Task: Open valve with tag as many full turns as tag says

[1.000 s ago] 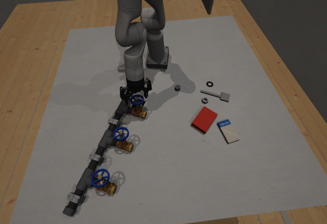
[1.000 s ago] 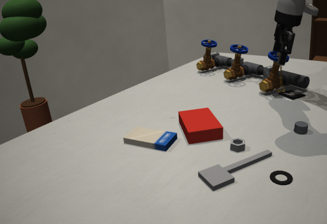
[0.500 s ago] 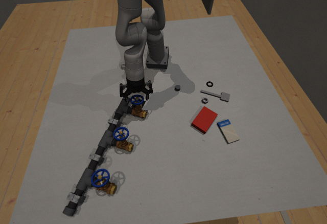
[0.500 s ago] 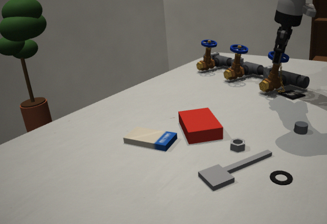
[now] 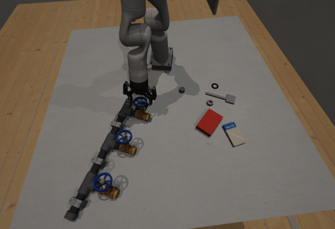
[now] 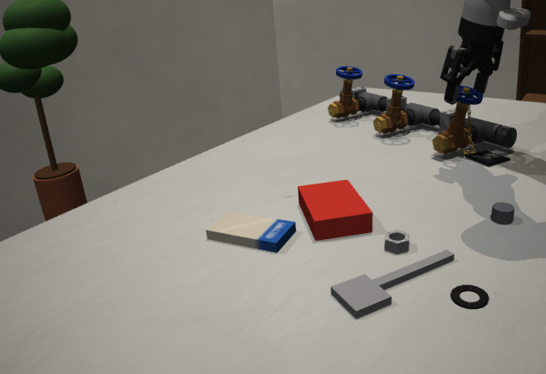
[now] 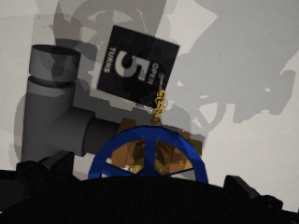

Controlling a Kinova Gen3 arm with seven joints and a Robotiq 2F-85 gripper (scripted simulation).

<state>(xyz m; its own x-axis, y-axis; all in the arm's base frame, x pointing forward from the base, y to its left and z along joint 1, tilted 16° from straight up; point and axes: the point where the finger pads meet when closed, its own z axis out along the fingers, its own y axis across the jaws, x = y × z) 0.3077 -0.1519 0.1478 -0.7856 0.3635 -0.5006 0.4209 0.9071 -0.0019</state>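
Right now my hand is 12 cm above the black tag and 4 cm past it. Round my hand: red block: 31 cm to the left, 13 cm ahead, 11 cm below; then small grey cylinder: 23 cm to the left, 11 cm below, 10 cm behind; then grey paddle-shaped tool: 44 cm to the left, 12 cm below.
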